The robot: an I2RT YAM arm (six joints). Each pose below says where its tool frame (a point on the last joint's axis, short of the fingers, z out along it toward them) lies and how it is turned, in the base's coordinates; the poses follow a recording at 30 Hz.
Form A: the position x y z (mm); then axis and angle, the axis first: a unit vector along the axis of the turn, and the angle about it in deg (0 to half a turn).
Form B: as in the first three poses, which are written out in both.
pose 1, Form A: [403 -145 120 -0.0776 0.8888 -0.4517 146.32]
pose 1, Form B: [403 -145 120 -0.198 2.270 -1.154]
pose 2, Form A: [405 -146 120 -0.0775 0.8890 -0.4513 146.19]
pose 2, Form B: [405 -146 120 -0.198 2.268 -1.151]
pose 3, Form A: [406 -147 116 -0.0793 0.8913 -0.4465 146.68]
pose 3, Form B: [406 -147 116 -0.203 2.282 -1.143]
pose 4, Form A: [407 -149 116 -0.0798 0.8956 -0.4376 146.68]
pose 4, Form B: [407 -149 116 -0.204 2.293 -1.120]
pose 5, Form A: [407 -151 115 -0.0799 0.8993 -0.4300 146.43]
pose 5, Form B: [407 -151 115 -0.204 2.298 -1.099]
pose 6, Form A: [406 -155 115 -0.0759 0.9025 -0.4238 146.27]
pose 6, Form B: [406 -155 115 -0.194 2.304 -1.082]
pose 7, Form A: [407 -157 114 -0.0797 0.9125 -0.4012 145.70]
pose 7, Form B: [407 -157 114 -0.203 2.320 -1.020]
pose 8, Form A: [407 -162 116 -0.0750 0.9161 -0.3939 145.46]
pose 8, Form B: [407 -162 116 -0.190 2.326 -1.000]
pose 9, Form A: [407 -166 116 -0.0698 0.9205 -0.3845 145.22]
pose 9, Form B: [407 -166 116 -0.177 2.333 -0.975]
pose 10, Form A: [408 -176 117 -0.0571 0.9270 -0.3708 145.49]
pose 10, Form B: [408 -176 117 -0.145 2.354 -0.942]
